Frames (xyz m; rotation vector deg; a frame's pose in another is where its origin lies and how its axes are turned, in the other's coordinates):
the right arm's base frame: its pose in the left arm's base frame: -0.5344 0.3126 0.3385 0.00 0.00 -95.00
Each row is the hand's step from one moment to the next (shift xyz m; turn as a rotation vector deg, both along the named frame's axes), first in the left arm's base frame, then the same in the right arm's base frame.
Working: the left arm's base frame: its pose in the right arm's base frame: 0.2648 0.5596 -0.3385 0.00 0.00 95.00

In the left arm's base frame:
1: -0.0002 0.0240 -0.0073 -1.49 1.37 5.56
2: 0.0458 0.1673 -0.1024 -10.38 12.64 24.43
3: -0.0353 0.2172 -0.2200 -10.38 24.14 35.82
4: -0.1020 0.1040 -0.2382 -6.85 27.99 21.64
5: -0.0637 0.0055 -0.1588 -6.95 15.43 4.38
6: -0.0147 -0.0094 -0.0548 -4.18 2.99 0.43
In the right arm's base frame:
1: -0.0239 -0.0023 -0.0073 -1.23 -1.60 5.56
2: -0.1707 0.0310 -0.1024 -11.69 -11.44 24.43
3: -0.2133 -0.0541 -0.2200 -23.14 -12.44 35.82
4: -0.0947 -0.1107 -0.2382 -27.29 -9.26 21.64
5: 0.0001 -0.0639 -0.1588 -14.77 -8.27 4.38
6: 0.0106 -0.0138 -0.0548 -2.61 -4.42 0.43

